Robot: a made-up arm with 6 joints.
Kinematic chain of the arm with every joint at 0, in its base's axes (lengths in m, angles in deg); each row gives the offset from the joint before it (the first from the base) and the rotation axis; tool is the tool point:
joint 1: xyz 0 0 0.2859 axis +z
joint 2: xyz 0 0 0 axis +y
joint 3: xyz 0 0 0.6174 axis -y
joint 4: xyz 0 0 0 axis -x
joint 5: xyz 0.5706 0 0 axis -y
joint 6: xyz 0 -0.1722 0 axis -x
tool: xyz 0 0 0
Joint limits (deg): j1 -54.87..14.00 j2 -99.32..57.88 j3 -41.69..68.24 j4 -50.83..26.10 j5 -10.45..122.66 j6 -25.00..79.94
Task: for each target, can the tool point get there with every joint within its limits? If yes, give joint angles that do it. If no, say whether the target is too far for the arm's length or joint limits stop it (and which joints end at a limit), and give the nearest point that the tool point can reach.
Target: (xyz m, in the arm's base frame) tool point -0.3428 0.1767 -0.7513
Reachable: no: joint limits stop it (at a limit: joint 1, joint 2, joint 3, joint 4) | nearest point 0.0816 -0.3050 0.0737 | short by 1.045 m
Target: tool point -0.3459 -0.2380 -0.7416
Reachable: no: joint limits stop it (at a limit: joint 1, joint 2, joint 3) | nearest point 0.0749 -0.3514 0.0680 | short by 0.919 m
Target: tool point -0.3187 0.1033 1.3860
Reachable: yes | joints -48.86 -30.83 56.96 -2.29 72.34 21.99
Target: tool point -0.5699 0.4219 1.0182
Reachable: yes | joints -47.22 -75.01 35.93 -40.11 12.11 55.31
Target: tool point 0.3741 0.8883 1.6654
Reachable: no: too far | nearest point 0.4567 0.0018 1.3447 | short by 0.946 m
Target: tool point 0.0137 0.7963 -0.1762
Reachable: no: joint limits stop it (at a limit: joint 1, joint 2, joint 4) | nearest point 0.3220 -0.0318 0.0703 | short by 0.917 m
